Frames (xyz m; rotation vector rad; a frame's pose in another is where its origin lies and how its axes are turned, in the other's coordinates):
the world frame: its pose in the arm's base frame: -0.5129 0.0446 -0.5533 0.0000 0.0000 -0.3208
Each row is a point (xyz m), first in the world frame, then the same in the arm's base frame.
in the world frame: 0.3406 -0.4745 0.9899
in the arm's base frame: -0.3393 -0.5131 0.4366
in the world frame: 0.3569 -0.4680 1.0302
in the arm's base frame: -0.3218 -0.5121 0.4769
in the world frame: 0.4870 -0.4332 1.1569
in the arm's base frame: -0.1873 -0.5201 0.6036
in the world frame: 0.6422 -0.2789 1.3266
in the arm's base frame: 0.0086 -0.4226 0.7733
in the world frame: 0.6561 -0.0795 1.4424
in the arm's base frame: 0.0847 -0.2377 0.8891
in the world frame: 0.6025 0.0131 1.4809
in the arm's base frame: 0.0630 -0.1330 0.9276
